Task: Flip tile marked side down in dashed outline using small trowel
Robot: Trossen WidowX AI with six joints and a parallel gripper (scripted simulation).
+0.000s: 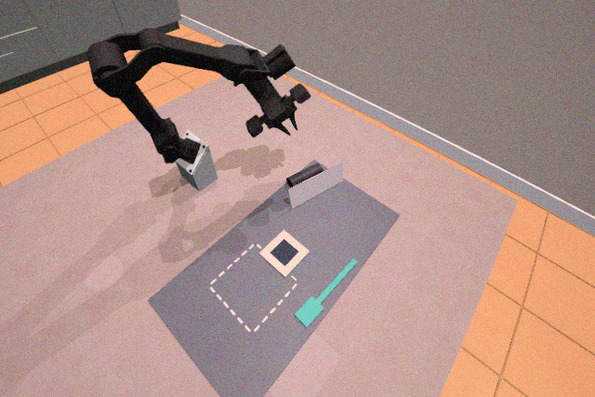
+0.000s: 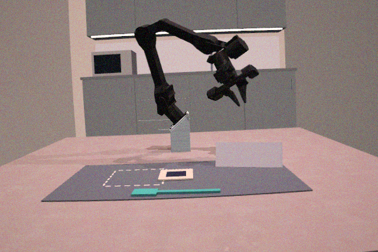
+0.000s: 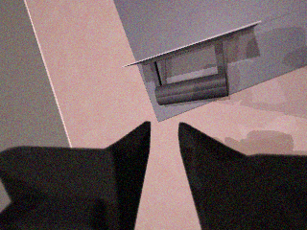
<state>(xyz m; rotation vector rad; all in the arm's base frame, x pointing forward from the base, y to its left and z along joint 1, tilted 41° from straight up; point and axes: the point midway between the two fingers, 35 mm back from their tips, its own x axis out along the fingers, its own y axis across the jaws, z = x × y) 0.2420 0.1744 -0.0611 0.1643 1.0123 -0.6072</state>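
Right now the beige tile is 14 cm ahead of my gripper tip, 25 cm to the right of it and 18 cm below it. Also, from my gripper tip: teal flat tool (28 cm ahead, 29 cm to the right, 18 cm below); then grey mat (15 cm ahead, 24 cm to the right, 20 cm below).
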